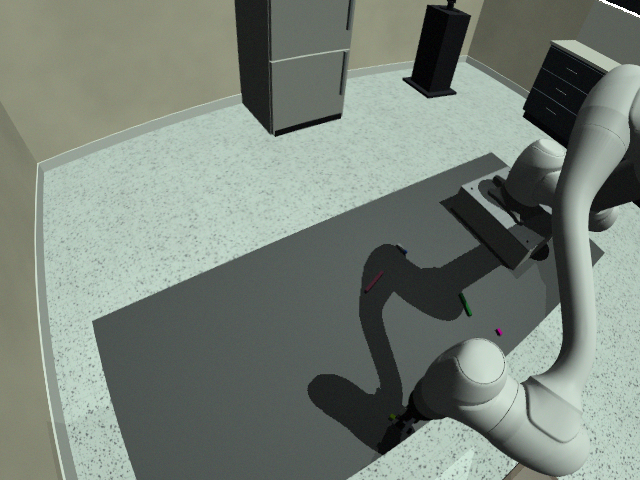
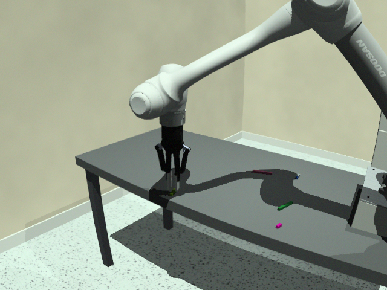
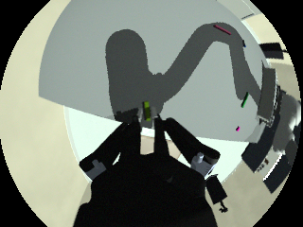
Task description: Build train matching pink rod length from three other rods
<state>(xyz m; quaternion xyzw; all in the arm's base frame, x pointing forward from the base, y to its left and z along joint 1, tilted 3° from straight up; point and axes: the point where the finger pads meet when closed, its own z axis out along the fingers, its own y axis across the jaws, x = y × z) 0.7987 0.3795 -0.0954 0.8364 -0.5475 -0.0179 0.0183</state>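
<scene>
Right now my hand is 5 cm above the lime rod. The rest, counted from my hand: magenta rod 42 cm behind, 5 cm to the right, 5 cm below; pink rod 17 cm behind, 39 cm to the right, 5 cm below; green rod 38 cm behind, 18 cm to the right, 5 cm below.
</scene>
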